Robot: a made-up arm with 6 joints. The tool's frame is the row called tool. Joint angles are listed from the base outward.
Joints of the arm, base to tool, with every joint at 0 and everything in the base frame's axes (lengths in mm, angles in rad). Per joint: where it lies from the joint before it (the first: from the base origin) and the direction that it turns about. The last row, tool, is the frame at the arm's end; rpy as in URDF.
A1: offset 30.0 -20.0 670.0 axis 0 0 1
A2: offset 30.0 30.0 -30.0 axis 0 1 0
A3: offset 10.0 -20.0 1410.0 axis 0 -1 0
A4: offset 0.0 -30.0 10.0 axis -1 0 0
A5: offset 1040.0 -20.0 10.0 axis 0 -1 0
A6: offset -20.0 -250.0 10.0 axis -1 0 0
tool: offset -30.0 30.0 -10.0 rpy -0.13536 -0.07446 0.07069
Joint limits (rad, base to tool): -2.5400..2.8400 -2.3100..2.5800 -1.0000..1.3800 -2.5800..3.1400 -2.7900..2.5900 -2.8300..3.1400
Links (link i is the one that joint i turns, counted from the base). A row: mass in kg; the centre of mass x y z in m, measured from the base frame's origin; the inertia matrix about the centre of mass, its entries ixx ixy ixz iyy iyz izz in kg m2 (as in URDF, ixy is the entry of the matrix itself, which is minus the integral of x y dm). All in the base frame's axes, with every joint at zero. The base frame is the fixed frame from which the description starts. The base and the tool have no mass.
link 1: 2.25; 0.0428 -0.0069 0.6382; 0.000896 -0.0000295 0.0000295 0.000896 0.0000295 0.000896
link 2: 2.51; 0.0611 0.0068 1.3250; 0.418 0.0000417 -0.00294 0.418 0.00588 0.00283
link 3: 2.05; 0.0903 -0.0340 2.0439; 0.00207 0 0 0.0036 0 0.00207
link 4: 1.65; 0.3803 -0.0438 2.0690; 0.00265 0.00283 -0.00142 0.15 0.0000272 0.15
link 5: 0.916; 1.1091 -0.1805 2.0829; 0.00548 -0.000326 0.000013 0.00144 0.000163 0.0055
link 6: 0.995; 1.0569 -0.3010 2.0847; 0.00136 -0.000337 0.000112 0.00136 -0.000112 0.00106
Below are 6 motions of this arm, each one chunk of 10 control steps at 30 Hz.
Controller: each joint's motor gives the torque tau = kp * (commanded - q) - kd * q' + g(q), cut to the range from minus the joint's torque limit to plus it. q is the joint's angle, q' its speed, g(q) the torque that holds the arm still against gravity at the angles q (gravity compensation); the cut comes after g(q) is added. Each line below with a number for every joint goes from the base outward.
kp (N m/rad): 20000 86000 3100 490 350 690
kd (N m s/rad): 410 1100 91 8.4 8.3 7.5
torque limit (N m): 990 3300 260 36 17 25
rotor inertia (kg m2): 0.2 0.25 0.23 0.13 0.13 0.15
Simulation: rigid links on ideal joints. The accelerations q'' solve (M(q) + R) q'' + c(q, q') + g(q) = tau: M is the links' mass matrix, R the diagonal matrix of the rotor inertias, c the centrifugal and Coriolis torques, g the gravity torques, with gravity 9.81 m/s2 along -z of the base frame. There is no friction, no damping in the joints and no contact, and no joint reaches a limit. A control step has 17 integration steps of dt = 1/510 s. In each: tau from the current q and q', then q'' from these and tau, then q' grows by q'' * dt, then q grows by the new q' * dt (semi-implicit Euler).
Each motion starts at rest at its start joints. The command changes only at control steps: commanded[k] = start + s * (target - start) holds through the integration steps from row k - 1 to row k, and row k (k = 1, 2, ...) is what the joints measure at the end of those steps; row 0 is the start. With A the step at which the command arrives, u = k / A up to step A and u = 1 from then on. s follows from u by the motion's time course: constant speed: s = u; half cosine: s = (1 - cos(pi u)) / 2; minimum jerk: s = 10 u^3 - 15 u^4 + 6 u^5; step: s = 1 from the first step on.
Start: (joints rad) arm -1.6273 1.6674 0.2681 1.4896 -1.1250 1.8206
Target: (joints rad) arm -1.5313 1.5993 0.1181 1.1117 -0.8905 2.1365
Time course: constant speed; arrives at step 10
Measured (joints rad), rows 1 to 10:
1: -1.6214 1.6603 0.2565 1.4533 -1.1095 1.8556
2: -1.6109 1.6531 0.2448 1.4082 -1.0831 1.8912
3: -1.5996 1.6463 0.2310 1.3746 -1.0584 1.9204
4: -1.5891 1.6396 0.2153 1.3416 -1.0355 1.9523
5: -1.5796 1.6328 0.1995 1.3035 -1.0123 1.9842
6: -1.5705 1.6260 0.1842 1.2633 -0.9888 2.0156
7: -1.5612 1.6192 0.1693 1.2244 -0.9652 2.0472
8: -1.5516 1.6124 0.1544 1.1869 -0.9417 2.0788
9: -1.5418 1.6056 0.1394 1.1498 -0.9183 2.1104
10: -1.5321 1.5988 0.1244 1.1123 -0.8949 2.1420

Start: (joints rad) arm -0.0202 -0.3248 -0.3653 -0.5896 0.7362 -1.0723
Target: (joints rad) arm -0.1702 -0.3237 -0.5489 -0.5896 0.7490 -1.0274
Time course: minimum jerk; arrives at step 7
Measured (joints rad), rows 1 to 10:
1: -0.0231 -0.3248 -0.3673 -0.5884 0.7363 -1.0711
2: -0.0387 -0.3248 -0.3801 -0.5830 0.7368 -1.0650
3: -0.0693 -0.3246 -0.4110 -0.5768 0.7382 -1.0541
4: -0.1075 -0.3242 -0.4573 -0.5779 0.7413 -1.0419
5: -0.1418 -0.3239 -0.5063 -0.5873 0.7458 -1.0322
6: -0.1627 -0.3237 -0.5424 -0.5986 0.7497 -1.0276
7: -0.1691 -0.3237 -0.5571 -0.6037 0.7515 -1.0274
8: -0.1700 -0.3237 -0.5563 -0.5983 0.7510 -1.0276
9: -0.1702 -0.3237 -0.5509 -0.5892 0.7493 -1.0274
10: -0.1702 -0.3237 -0.5475 -0.5854 0.7483 -1.0274

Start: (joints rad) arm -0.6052 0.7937 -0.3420 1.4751 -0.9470 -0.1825
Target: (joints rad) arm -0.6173 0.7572 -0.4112 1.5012 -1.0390 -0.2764
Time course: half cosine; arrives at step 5
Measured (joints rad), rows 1 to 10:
1: -0.6060 0.7899 -0.3460 1.4778 -0.9535 -0.1925
2: -0.6086 0.7803 -0.3582 1.4848 -0.9727 -0.2187
3: -0.6125 0.7688 -0.3768 1.4926 -1.0000 -0.2494
4: -0.6160 0.7599 -0.3963 1.4981 -1.0251 -0.2719
5: -0.6177 0.7570 -0.4092 1.5001 -1.0381 -0.2784
6: -0.6177 0.7573 -0.4138 1.5007 -1.0402 -0.2762
7: -0.6173 0.7573 -0.4135 1.5017 -1.0395 -0.2761
8: -0.6172 0.7572 -0.4118 1.5019 -1.0390 -0.2766
9: -0.6172 0.7572 -0.4108 1.5013 -1.0389 -0.2764
10: -0.6173 0.7572 -0.4108 1.5009 -1.0389 -0.2764

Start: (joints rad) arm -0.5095 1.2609 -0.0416 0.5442 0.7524 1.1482
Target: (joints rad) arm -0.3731 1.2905 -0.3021 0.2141 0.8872 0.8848
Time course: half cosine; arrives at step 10
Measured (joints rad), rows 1 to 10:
1: -0.5076 1.2615 -0.0439 0.5389 0.7544 1.1411
2: -0.5001 1.2636 -0.0547 0.5195 0.7616 1.1203
3: -0.4856 1.2670 -0.0781 0.4843 0.7752 1.0889
4: -0.4656 1.2714 -0.1127 0.4371 0.7937 1.0509
5: -0.4434 1.2762 -0.1539 0.3834 0.8149 1.0094
6: -0.4215 1.2809 -0.1967 0.3289 0.8366 0.9686
7: -0.4017 1.2850 -0.2368 0.2790 0.8567 0.9325
8: -0.3859 1.2882 -0.2704 0.2390 0.8731 0.9046
9: -0.3754 1.2902 -0.2944 0.2127 0.8843 0.8877
10: -0.3713 1.2908 -0.3063 0.2029 0.8891 0.8834

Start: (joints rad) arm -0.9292 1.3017 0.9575 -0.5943 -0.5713 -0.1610
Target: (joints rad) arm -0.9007 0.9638 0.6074 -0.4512 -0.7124 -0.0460
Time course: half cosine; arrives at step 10
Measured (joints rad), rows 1 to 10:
1: -0.9289 1.2936 0.9473 -0.5982 -0.5736 -0.1579
2: -0.9275 1.2693 0.9222 -0.5994 -0.5810 -0.1487
3: -0.9245 1.2308 0.8899 -0.5840 -0.5946 -0.1350
4: -0.9203 1.1825 0.8522 -0.5544 -0.6139 -0.1183
5: -0.9155 1.1293 0.8088 -0.5221 -0.6360 -0.1002
6: -0.9108 1.0766 0.7615 -0.4936 -0.6581 -0.0824
7: -0.9066 1.0294 0.7143 -0.4703 -0.6782 -0.0666
8: -0.9033 0.9927 0.6725 -0.4530 -0.6947 -0.0545
9: -0.9011 0.9696 0.6413 -0.4427 -0.7061 -0.0471
10: -0.9003 0.9625 0.6246 -0.4392 -0.7113 -0.0453

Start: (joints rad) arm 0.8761 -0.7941 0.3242 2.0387 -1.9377 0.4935
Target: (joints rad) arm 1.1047 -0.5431 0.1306 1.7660 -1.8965 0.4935
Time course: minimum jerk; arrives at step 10
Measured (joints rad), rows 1 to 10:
1: 0.8777 -0.7920 0.3248 2.0361 -1.9372 0.4935
2: 0.8875 -0.7796 0.3253 2.0201 -1.9349 0.4936
3: 0.9102 -0.7526 0.3165 1.9841 -1.9314 0.4934
4: 0.9445 -0.7126 0.2916 1.9354 -1.9271 0.4932
5: 0.9854 -0.6653 0.2524 1.8845 -1.9216 0.4930
6: 1.0264 -0.6185 0.2062 1.8394 -1.9153 0.4929
7: 1.0617 -0.5796 0.1628 1.8052 -1.9089 0.4930
8: 1.0870 -0.5539 0.1305 1.7839 -1.9034 0.4931
9: 1.1003 -0.5428 0.1144 1.7745 -1.8998 0.4932
10: 1.1040 -0.5421 0.1145 1.7716 -1.8978 0.4934

